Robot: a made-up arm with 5 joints. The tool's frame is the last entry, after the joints.
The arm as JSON. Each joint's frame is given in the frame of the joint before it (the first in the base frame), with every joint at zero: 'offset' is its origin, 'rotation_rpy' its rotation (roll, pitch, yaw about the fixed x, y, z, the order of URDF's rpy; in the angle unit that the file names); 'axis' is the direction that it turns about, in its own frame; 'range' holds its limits. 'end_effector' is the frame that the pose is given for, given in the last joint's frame.
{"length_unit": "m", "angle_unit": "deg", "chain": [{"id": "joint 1", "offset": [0.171, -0.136, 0.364], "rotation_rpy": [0.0, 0.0, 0.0], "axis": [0.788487, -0.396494, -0.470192], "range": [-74.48, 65.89]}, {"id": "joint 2", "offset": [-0.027, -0.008, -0.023], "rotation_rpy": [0.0, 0.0, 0.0], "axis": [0.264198, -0.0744, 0.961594], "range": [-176.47, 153.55]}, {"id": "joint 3", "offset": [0.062, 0.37, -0.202], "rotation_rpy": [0.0, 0.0, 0.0], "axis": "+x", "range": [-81.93, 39.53]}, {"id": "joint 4", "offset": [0.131, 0.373, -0.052], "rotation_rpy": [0.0, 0.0, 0.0], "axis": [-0.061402, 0.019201, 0.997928], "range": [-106.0, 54.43]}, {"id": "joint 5", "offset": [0.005, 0.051, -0.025], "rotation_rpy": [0.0, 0.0, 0.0], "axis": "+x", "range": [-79.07, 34.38]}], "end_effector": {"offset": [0.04, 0.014, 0.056], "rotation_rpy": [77.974, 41.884, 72.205]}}
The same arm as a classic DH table. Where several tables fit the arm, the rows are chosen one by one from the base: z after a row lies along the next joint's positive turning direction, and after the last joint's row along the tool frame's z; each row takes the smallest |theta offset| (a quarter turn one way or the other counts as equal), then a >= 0, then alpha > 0; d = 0 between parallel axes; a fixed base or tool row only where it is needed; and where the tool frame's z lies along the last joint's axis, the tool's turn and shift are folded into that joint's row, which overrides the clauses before.
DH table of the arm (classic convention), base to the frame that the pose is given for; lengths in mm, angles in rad. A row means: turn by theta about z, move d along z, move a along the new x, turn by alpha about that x. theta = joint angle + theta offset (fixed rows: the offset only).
base (fixed): d 477.9  theta offset 1.1049  a -44.7  alpha 2.0603
joint 1: d 228.2  theta offset -0.0535  a -17.6  alpha -1.7868
joint 2: d -270.1  theta offset 0.4577  a 353.3  alpha 1.3034
joint 3: d 253.2  theta offset -0.0965  a 373.9  alpha -1.6322
joint 4: d -69  theta offset 0  a 51.5  alpha 1.6322
joint 5: d -76  theta offset 0.8399  a 50.5  alpha -0.2295
tool (fixed): d 122.8  theta offset -1.5759  a 0  alpha 0
Joint limits (rad, base to tool): -1.2999..1.15 -3.08..2.68 -1.4299..0.6899 -1.85..0.95 -1.38..0.6

